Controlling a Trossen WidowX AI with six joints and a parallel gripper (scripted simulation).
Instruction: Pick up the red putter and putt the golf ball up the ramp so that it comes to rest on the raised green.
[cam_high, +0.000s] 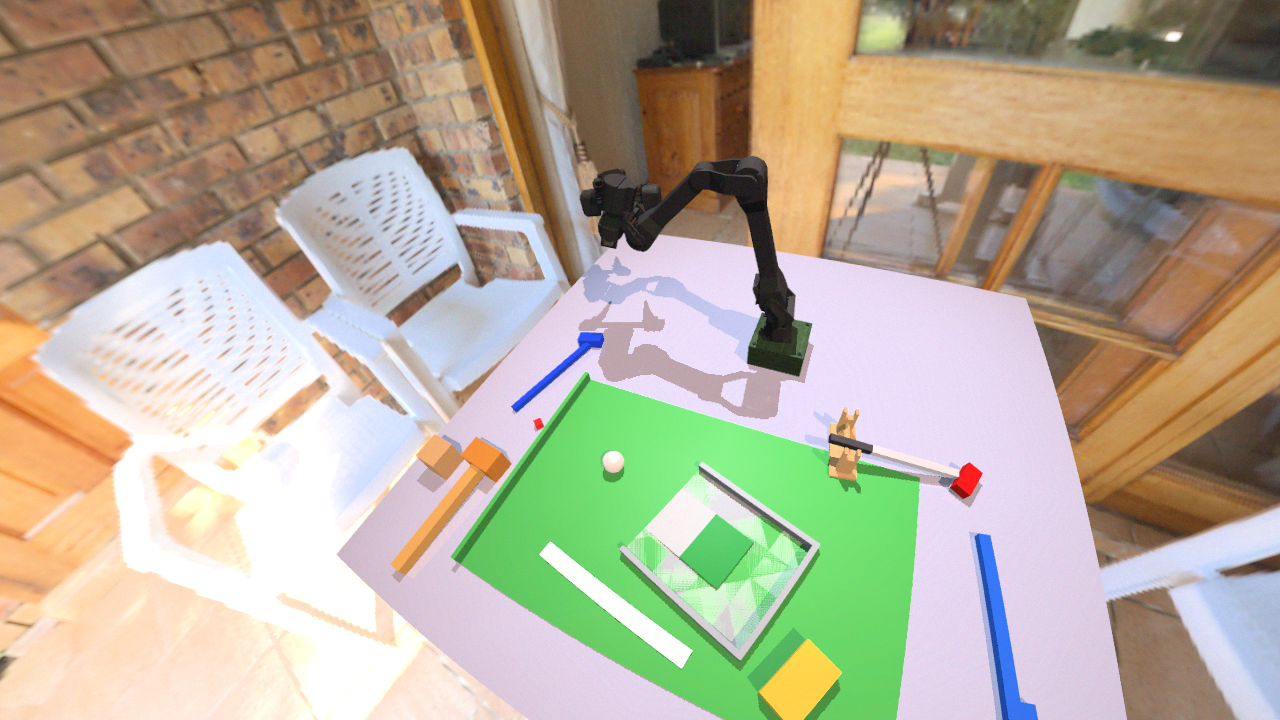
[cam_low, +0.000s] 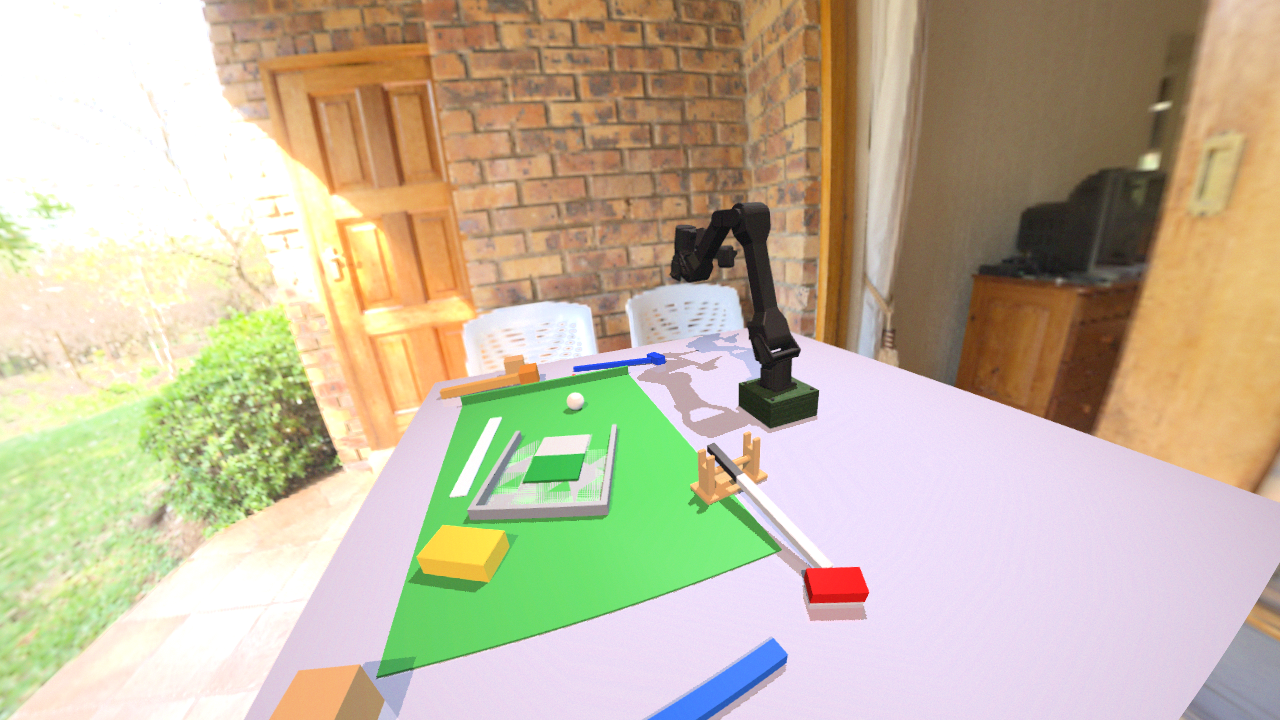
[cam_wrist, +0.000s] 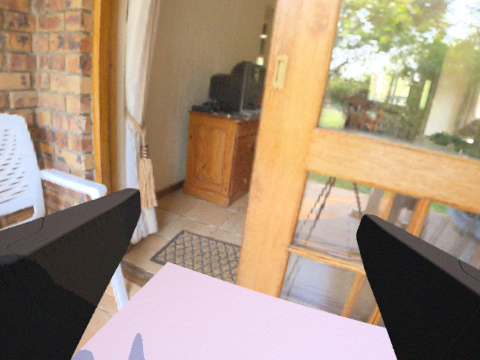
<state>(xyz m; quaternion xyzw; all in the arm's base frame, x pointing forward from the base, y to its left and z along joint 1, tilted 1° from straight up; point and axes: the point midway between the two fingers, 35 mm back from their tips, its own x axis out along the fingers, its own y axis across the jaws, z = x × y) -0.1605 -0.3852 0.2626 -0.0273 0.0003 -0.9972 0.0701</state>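
My gripper tip is now 470 mm short of the red putter, 650 mm to the right of it and 300 mm above it. The rest, counted from my gripper tip: blue putter: 350 mm ahead, 110 mm to the right, 310 mm below; then small red cube: 510 mm ahead, 90 mm to the right, 320 mm below; then white golf ball: 570 mm ahead, 110 mm to the left, 300 mm below.
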